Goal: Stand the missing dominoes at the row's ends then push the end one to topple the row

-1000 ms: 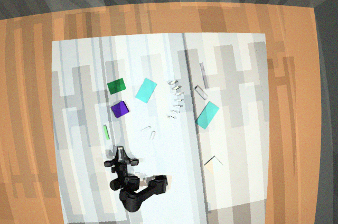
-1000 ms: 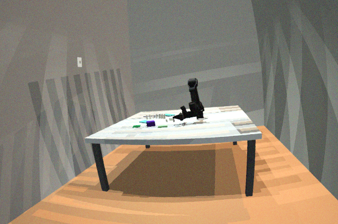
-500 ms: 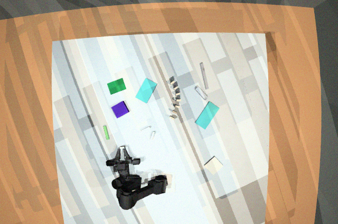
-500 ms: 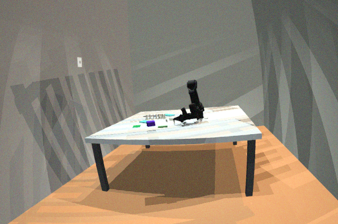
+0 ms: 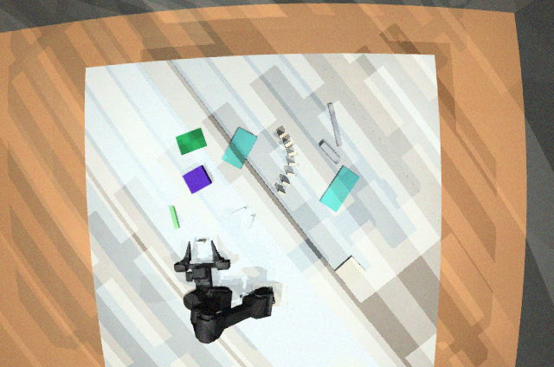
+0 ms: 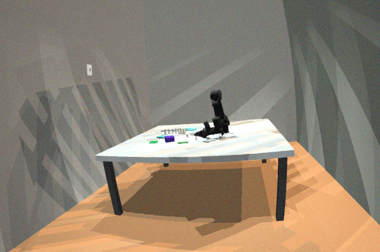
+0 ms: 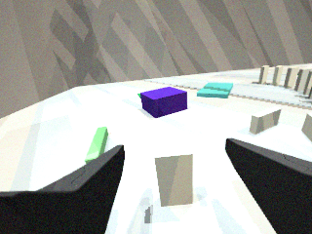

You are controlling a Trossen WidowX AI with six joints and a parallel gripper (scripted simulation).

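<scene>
The light green stick is 90 mm to the left of my gripper tip, 90 mm ahead of it and 40 mm below it. From my gripper tip the other things lie so: cream tile (490 mm to the right, 210 mm behind, 40 mm below); purple block (200 mm ahead, 30 mm below, 20 mm to the right); green tile (340 mm ahead, 50 mm below, 20 mm to the right).
</scene>
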